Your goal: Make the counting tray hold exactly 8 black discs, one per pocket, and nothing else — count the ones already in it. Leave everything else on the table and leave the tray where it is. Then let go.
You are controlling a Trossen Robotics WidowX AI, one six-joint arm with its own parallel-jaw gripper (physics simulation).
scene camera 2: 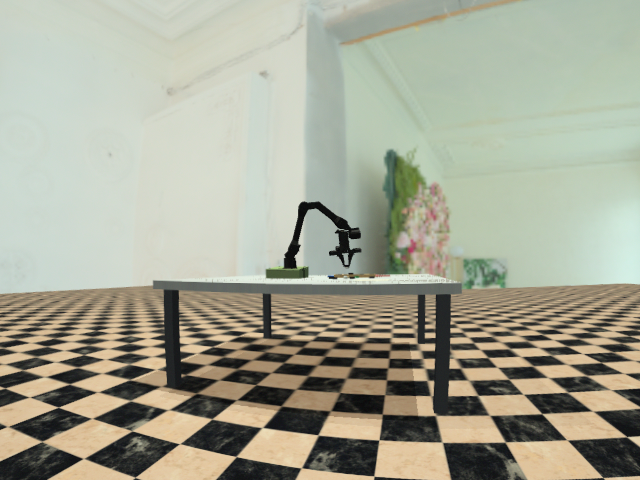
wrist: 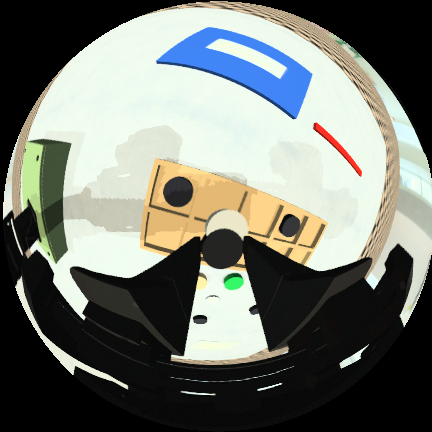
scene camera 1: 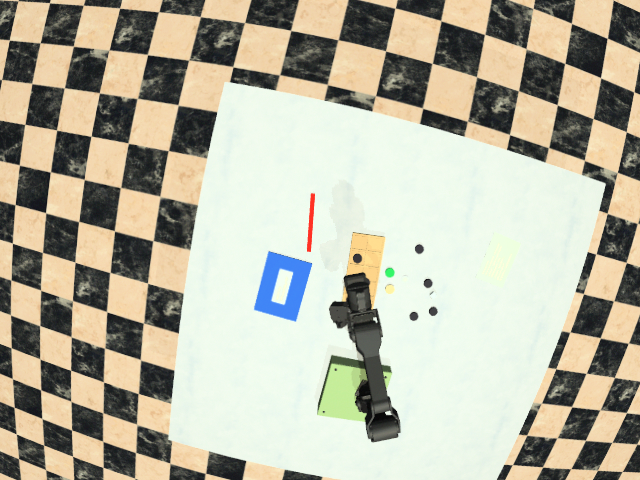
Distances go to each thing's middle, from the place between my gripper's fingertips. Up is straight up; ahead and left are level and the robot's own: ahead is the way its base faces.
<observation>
Now: the tan counting tray (scene camera 1: 371,247) 5 cm ahead of my hand and 6 cm below it.
</observation>
